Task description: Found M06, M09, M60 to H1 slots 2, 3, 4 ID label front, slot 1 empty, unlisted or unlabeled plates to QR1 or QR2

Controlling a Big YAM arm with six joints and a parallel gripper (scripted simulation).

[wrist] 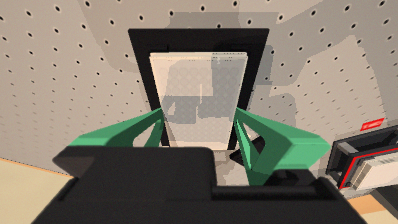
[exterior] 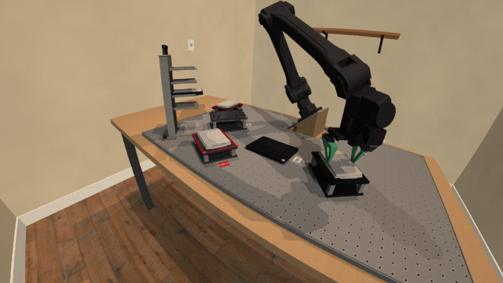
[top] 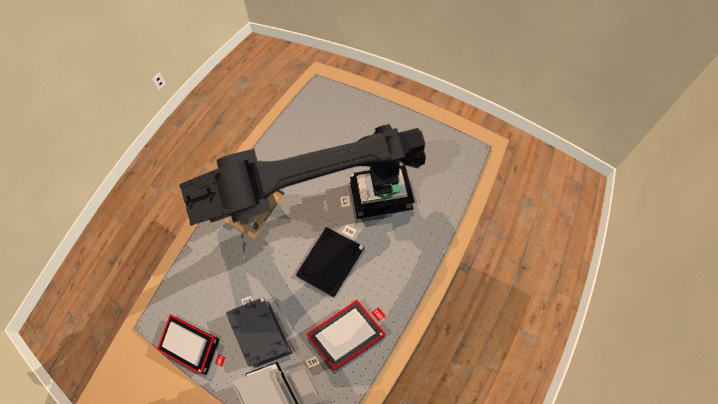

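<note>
The raised black nest L1 is 2 cm below my hand. Also, from my hand: flat black recovery nest N6: 25 cm to the right, 6 cm below, 3 cm behind; H1 deck label: 52 cm to the right, 7 cm below, 7 cm ahead; L1 deck label: 8 cm behind, 7 cm to the right, 7 cm below.
</note>
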